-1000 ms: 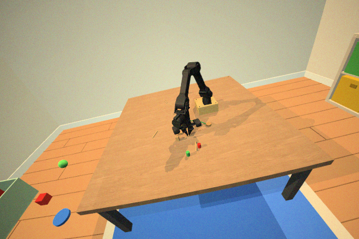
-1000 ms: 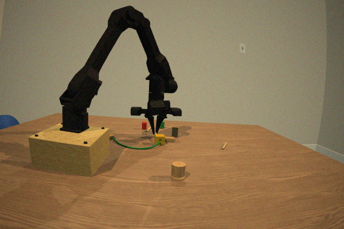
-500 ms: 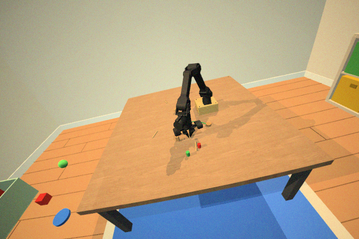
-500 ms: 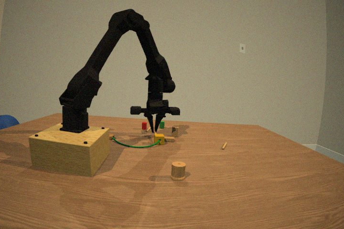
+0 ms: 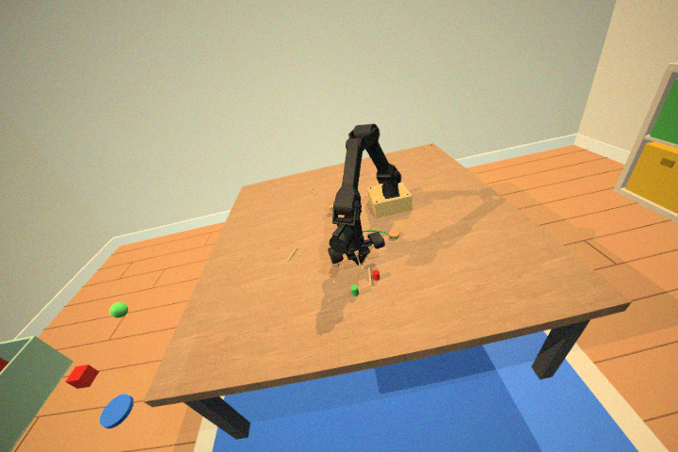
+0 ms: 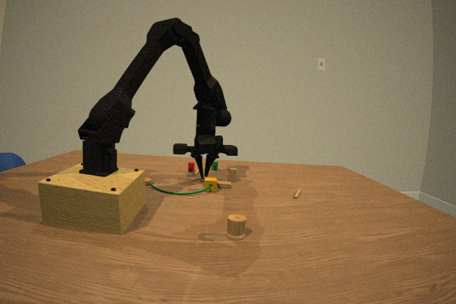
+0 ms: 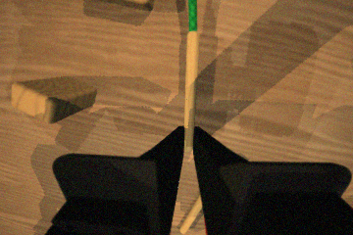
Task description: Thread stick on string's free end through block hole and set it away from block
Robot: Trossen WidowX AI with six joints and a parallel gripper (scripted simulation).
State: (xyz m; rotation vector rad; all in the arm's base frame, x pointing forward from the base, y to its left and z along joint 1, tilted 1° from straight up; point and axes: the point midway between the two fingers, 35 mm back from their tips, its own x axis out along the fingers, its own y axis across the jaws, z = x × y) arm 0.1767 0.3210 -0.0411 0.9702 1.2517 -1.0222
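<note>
Now: the thin wooden stick 4 cm to the right of my gripper tip, 1 cm ahead of it and 1 cm above it. Also, from my gripper tip: yellow block 12 cm to the right, 3 cm ahead, 2 cm above; plain block 8 cm to the right, 6 cm ahead, 1 cm above; red cylinder 8 cm to the left, 5 cm behind, 1 cm above.
</note>
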